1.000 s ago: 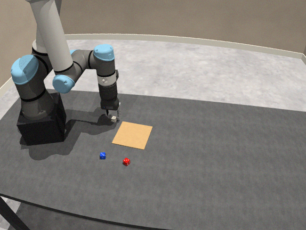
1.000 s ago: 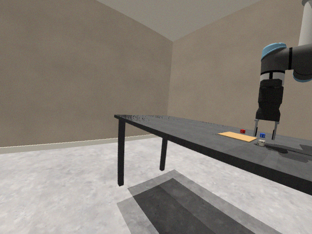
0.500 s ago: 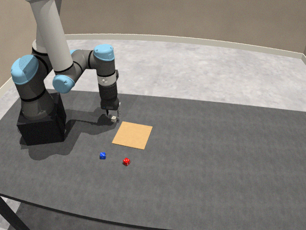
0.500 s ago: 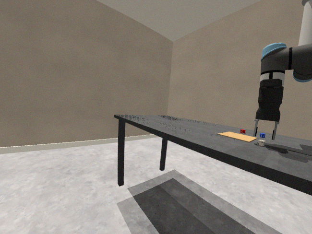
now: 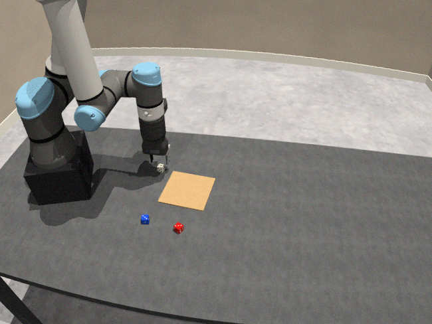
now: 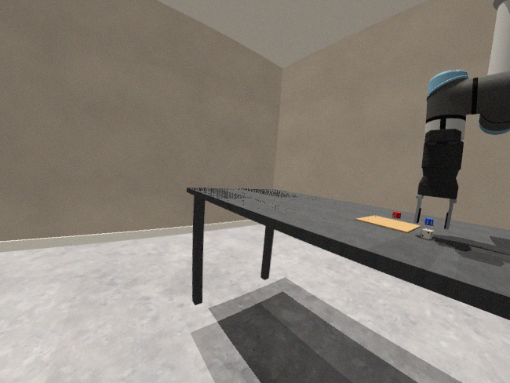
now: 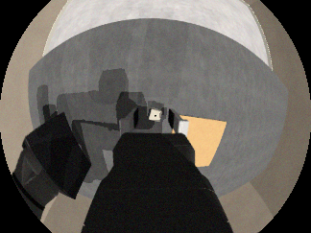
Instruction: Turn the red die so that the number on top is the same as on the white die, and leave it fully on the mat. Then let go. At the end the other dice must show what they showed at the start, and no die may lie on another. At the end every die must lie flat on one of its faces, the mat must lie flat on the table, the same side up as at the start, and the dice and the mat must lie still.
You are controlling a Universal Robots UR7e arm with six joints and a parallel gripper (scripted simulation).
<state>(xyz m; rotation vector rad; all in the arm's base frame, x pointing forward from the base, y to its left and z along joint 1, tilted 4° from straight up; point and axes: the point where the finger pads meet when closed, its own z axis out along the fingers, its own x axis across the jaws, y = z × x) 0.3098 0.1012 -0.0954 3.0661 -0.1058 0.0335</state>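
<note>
The white die is 4 cm below my hand and 1 cm to the right of it. From my hand the other things lie so: blue die 23 cm to the right, 4 cm below; then tan mat 10 cm ahead, 9 cm to the right, 5 cm below; then red die 25 cm to the right, 10 cm ahead, 4 cm below.
</note>
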